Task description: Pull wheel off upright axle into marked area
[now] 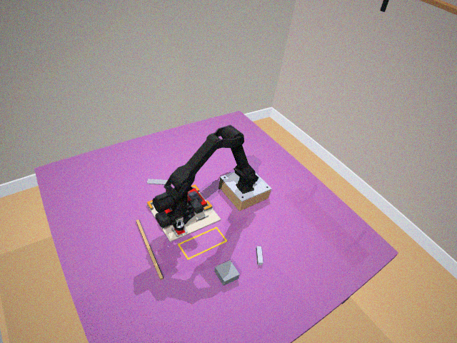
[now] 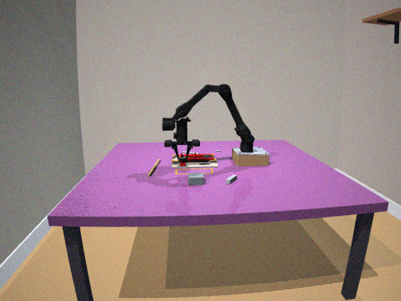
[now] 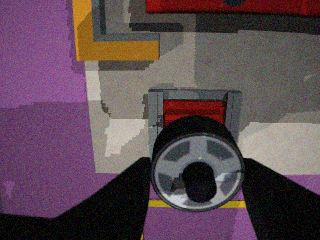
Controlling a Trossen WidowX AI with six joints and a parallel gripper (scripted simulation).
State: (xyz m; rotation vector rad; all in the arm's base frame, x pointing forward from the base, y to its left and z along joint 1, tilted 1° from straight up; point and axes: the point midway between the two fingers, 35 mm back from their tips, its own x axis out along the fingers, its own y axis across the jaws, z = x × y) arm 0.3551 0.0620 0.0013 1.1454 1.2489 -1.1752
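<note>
Now: gripper tip 1 cm above the grey axle mount. Round my gripper tip: wooden stick (15 cm ahead, 4 cm below, 3 cm to the left).
</note>
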